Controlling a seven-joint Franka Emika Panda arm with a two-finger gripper.
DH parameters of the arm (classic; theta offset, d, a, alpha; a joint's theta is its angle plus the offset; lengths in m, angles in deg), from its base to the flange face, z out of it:
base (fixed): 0 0 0 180
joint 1: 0 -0.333 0 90
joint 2: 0 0 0 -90
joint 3: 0 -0.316 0.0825 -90
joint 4: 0 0 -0.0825 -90
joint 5: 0 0.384 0 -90
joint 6: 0 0 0.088 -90
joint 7: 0 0.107 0 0
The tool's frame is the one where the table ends.
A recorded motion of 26 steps. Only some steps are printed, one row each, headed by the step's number.
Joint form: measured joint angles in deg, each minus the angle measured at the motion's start. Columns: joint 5, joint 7, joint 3, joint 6, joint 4, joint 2, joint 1.
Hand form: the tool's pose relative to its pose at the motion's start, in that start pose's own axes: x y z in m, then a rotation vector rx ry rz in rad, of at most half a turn. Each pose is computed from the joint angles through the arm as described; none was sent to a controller.
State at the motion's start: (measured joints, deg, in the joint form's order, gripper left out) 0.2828 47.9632 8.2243 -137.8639 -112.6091 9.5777 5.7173
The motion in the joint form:
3: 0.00 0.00 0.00 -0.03 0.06 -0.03 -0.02
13: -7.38 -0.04 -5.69 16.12 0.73 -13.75 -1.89
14: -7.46 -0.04 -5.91 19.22 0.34 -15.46 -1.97
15: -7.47 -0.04 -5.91 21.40 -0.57 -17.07 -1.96
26: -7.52 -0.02 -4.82 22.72 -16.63 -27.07 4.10
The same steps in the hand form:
3: 0.0002 -0.0005 -0.0008 0.0017 0.0013 -0.0003
13: -0.0630 -0.0234 -0.1287 -0.0477 0.0216 -0.1899
14: -0.0692 -0.0167 -0.1388 -0.0727 0.0037 -0.1923
15: -0.0737 -0.0080 -0.1449 -0.0934 -0.0119 -0.1901
26: -0.0778 0.0983 -0.1122 -0.2052 -0.0929 -0.0757

